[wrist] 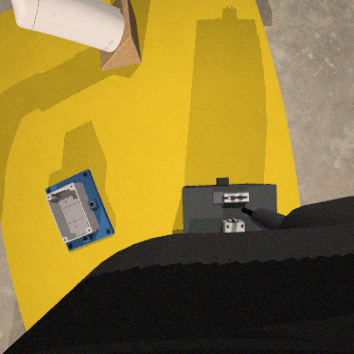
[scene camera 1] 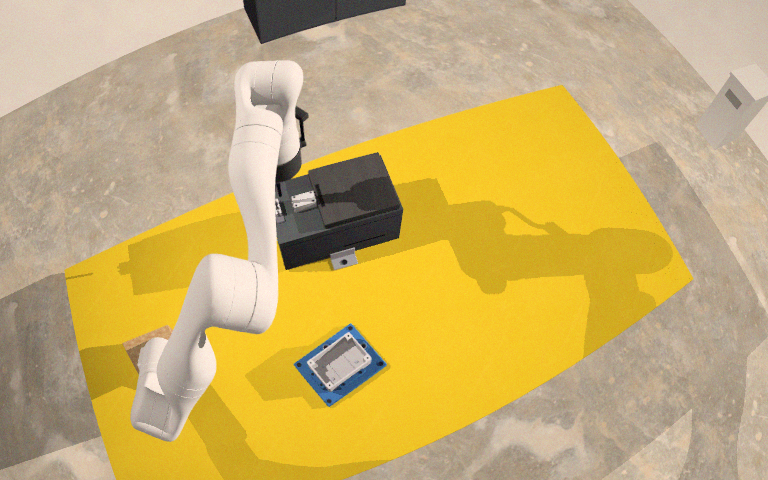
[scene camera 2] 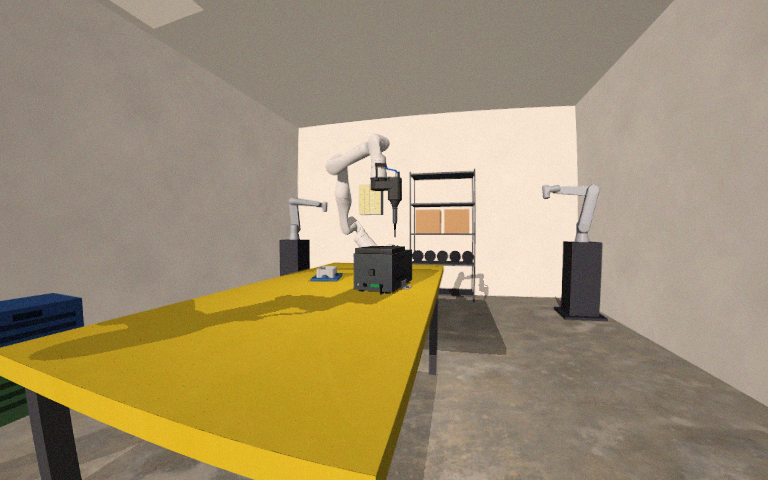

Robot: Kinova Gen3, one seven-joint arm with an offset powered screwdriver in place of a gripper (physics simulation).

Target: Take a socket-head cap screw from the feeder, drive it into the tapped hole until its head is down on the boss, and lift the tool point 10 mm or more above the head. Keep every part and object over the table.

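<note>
The black screw feeder [scene camera 1: 339,243] [scene camera 2: 370,271] [wrist: 200,207] stands on the yellow table. A small pale slotted rail [wrist: 236,197] and a pale block [scene camera 1: 303,199] [wrist: 233,226] are on its lower deck. My screwdriver [scene camera 2: 394,234] [wrist: 244,210] points straight down in scene camera 2, its tip a little above the feeder's top. In the wrist view the dark tip appears beside the rail and block; the arm hides it in scene camera 1. Whether a screw is on it cannot be made out. A grey open housing [scene camera 1: 348,363] [scene camera 2: 326,271] [wrist: 72,215] sits on a blue plate [scene camera 1: 373,367] [wrist: 100,215].
A small grey bracket [scene camera 1: 343,260] with a dark hole is at the feeder's side. A brown wooden block [scene camera 1: 148,338] [wrist: 122,59] is by the arm's base. The raised black cover [scene camera 1: 359,186] fills the feeder's other end. The feeder stands near one long table edge.
</note>
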